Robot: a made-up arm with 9 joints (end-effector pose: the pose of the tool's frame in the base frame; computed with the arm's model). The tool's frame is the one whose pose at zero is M.
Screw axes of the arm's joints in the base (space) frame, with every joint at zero. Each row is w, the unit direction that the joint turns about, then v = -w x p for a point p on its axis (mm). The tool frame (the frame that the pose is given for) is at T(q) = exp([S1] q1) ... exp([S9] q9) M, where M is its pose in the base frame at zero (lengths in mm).
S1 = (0, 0, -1, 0, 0, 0)
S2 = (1, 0, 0, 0, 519.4, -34.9)
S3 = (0, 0, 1, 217.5, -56.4, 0)
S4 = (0, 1, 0, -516.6, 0, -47.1)
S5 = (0, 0, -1, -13.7, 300.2, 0)
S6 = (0, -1, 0, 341.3, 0, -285.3)
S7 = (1, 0, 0, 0, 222.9, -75.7)
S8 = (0, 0, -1, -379.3, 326, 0)
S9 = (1, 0, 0, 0, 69.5, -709.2)
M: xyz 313.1 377.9 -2.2 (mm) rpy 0 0 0 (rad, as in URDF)
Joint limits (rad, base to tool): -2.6..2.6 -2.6..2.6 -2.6..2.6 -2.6..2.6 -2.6..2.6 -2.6..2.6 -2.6..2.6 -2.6..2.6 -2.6..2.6
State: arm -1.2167 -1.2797 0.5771 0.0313 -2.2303 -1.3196 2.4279 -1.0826 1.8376
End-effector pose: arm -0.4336 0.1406 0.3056 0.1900 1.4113 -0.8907
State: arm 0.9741 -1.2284 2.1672 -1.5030 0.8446 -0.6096 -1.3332 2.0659 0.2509
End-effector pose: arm 0.1720 0.2593 -0.1159 -0.6627 -0.4371 -1.3329
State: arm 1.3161 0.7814 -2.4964 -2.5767 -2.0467 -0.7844 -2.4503 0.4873 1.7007
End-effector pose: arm -0.1054 -0.7801 1.5436 -0.0122 2.3171 0.4623
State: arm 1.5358 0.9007 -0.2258 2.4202 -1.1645 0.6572 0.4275 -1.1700 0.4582
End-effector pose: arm -0.0086 0.2606 1.0587 -2.1307 1.8562 -0.6926
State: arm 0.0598 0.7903 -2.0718 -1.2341 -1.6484 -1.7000 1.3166 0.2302 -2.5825
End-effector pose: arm 0.3042 -0.1820 0.2415 -0.6436 2.3651 0.9088
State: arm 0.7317 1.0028 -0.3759 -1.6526 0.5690 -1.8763 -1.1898 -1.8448 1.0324
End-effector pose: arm -0.0081 0.3365 0.4714 1.3089 0.2616 1.1808
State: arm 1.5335 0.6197 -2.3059 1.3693 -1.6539 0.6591 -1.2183 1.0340 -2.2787
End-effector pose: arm 0.2316 -0.7260 0.6709 1.4370 2.3532 -1.1495
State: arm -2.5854 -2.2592 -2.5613 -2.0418 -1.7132 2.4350 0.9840 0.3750 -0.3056
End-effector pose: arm 0.2256 0.0235 0.1203 1.7756 1.9059 -0.5452
